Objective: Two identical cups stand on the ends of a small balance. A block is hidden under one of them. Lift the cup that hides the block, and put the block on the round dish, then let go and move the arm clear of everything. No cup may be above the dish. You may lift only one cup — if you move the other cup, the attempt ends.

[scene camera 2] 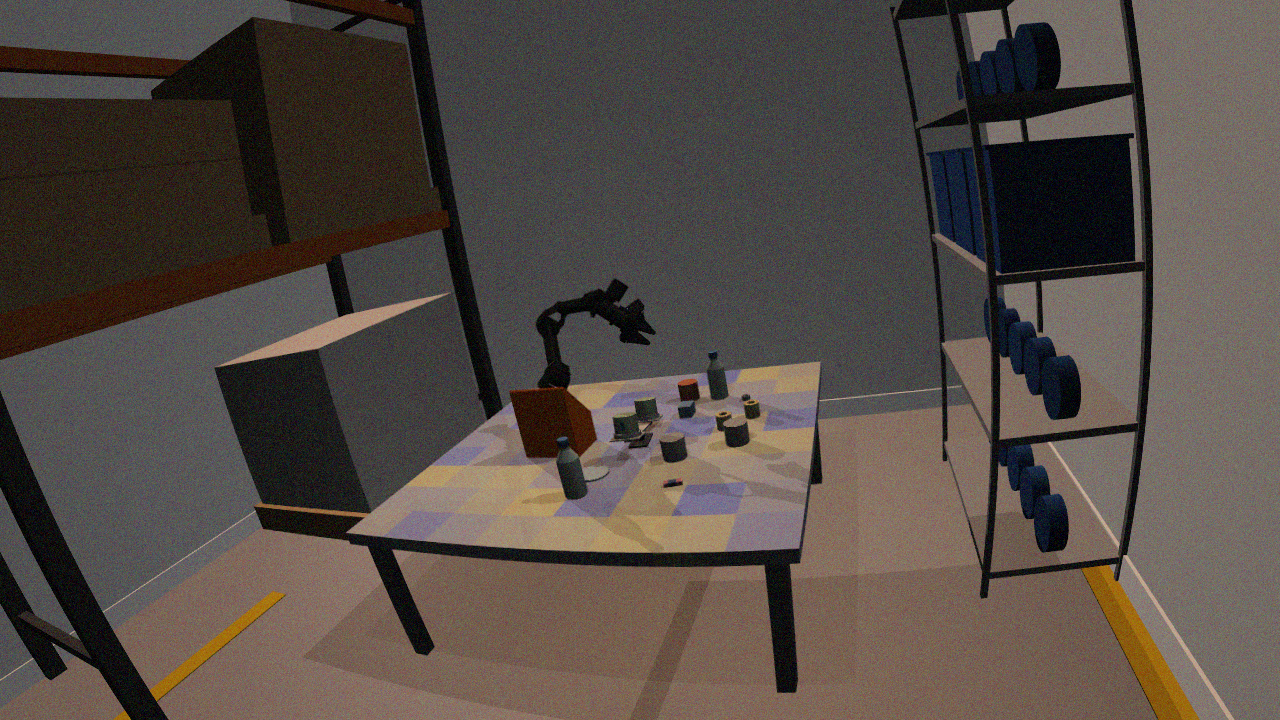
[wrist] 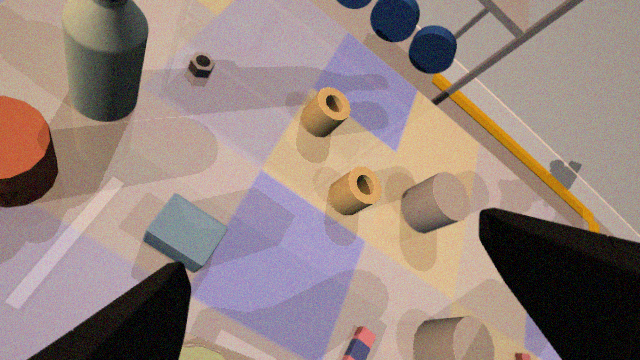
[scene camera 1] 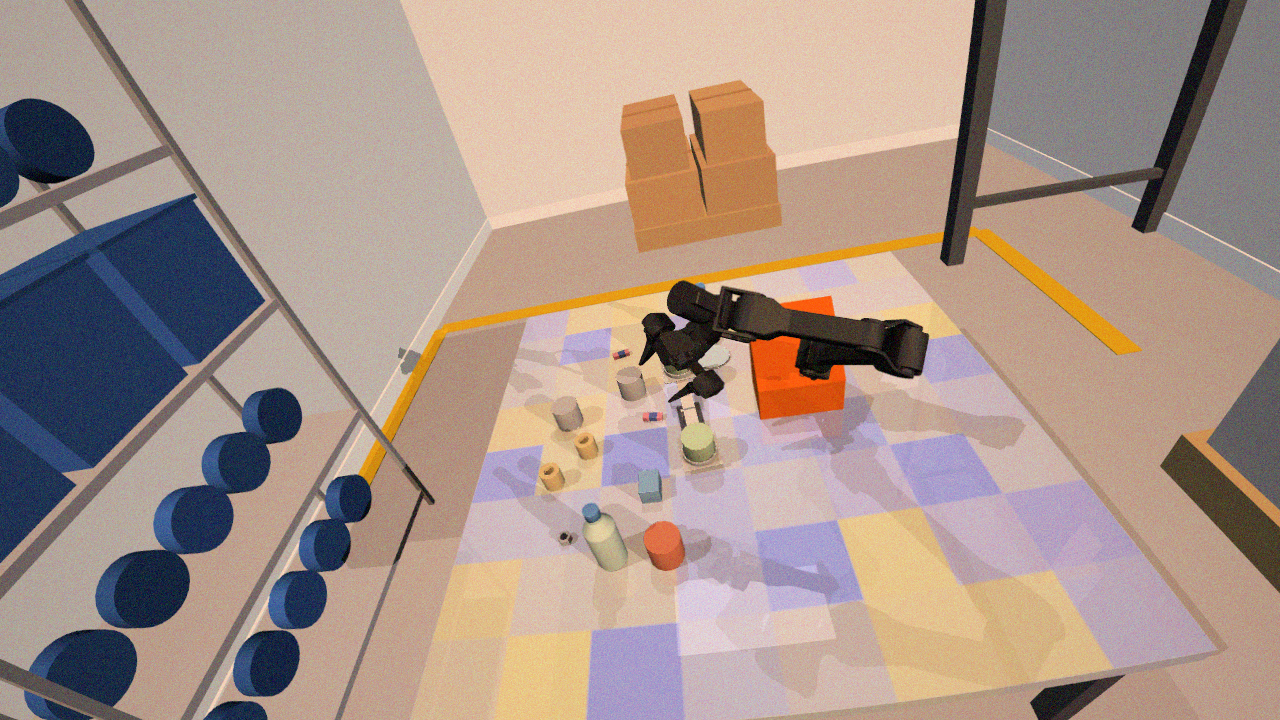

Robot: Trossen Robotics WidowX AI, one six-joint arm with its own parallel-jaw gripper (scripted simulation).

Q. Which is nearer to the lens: the grey cylinder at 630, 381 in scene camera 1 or the red cylinder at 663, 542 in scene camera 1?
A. The red cylinder.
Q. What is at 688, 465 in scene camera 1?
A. A balance.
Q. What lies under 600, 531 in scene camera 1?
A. A bottle.
